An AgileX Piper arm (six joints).
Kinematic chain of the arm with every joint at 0, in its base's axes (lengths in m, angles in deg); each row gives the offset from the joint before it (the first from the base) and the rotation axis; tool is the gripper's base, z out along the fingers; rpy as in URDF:
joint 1: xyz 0 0 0.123 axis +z
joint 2: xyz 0 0 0 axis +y
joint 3: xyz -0.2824 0 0.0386 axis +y
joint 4: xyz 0.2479 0 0.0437 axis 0.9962 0 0.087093
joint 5: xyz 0 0 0 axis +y
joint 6: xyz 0.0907 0 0.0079 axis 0.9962 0 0.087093
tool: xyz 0 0 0 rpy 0 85.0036 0
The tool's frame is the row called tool.
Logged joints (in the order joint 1, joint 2, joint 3, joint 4, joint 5, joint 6), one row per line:
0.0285 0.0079 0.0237 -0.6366 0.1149 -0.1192
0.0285 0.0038 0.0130 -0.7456 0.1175 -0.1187
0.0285 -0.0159 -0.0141 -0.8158 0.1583 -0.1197
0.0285 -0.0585 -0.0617 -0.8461 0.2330 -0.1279
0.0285 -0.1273 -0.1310 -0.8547 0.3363 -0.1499
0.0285 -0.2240 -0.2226 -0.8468 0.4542 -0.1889
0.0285 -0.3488 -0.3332 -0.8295 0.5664 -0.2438
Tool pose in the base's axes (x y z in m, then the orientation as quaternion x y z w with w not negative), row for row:
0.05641 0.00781 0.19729 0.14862 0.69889 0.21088 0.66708
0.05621 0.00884 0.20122 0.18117 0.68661 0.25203 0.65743
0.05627 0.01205 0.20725 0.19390 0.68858 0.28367 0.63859
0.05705 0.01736 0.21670 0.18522 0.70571 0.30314 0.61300
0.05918 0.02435 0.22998 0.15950 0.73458 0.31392 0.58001
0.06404 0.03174 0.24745 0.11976 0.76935 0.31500 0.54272
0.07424 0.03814 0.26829 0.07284 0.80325 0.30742 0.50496
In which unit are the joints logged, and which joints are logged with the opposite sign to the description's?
The joints are logged in radians. Opposite sign: joint 2, joint 4.
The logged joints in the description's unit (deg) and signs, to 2 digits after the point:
1.63 -0.45 1.36 36.47 6.58 -6.83
1.63 -0.22 0.74 42.72 6.73 -6.80
1.63 0.91 -0.81 46.74 9.07 -6.86
1.63 3.35 -3.54 48.48 13.35 -7.33
1.63 7.29 -7.51 48.97 19.27 -8.59
1.63 12.83 -12.75 48.52 26.02 -10.82
1.63 19.98 -19.09 47.53 32.45 -13.97

